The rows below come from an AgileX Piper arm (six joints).
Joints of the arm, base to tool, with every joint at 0 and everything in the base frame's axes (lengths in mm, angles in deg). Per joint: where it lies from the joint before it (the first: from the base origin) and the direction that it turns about. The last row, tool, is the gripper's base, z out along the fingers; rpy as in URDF.
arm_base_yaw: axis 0 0 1 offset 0 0 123
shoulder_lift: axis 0 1 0 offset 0 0 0
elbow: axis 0 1 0 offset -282.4 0 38.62
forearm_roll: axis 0.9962 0 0.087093 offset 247.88 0 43.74
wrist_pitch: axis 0 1 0 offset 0 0 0
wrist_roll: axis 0.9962 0 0.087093 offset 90.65 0 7.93
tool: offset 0 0 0 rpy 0 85.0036 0
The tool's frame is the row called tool.
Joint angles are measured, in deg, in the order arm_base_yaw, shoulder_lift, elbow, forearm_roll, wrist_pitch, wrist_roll. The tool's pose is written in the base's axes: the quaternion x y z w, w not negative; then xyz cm. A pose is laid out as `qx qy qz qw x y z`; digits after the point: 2 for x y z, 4 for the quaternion.
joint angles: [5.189 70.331 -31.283 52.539 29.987 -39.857]
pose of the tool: -0.0356 0.9312 0.2280 0.2822 20.71 5.51 21.27
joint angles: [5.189 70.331 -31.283 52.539 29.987 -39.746]
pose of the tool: -0.0347 0.9312 0.2282 0.2819 20.71 5.51 21.27
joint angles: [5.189 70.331 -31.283 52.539 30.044 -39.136]
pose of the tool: -0.0299 0.9315 0.2300 0.2803 20.70 5.51 21.27
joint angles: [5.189 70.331 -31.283 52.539 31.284 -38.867]
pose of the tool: -0.0315 0.9323 0.2367 0.2718 20.55 5.63 21.24
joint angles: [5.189 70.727 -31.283 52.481 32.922 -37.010]
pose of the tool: -0.0211 0.9346 0.2484 0.2538 20.40 5.79 21.06
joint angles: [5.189 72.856 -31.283 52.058 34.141 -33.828]
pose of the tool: 0.0028 0.9408 0.2570 0.2209 20.54 5.91 20.24
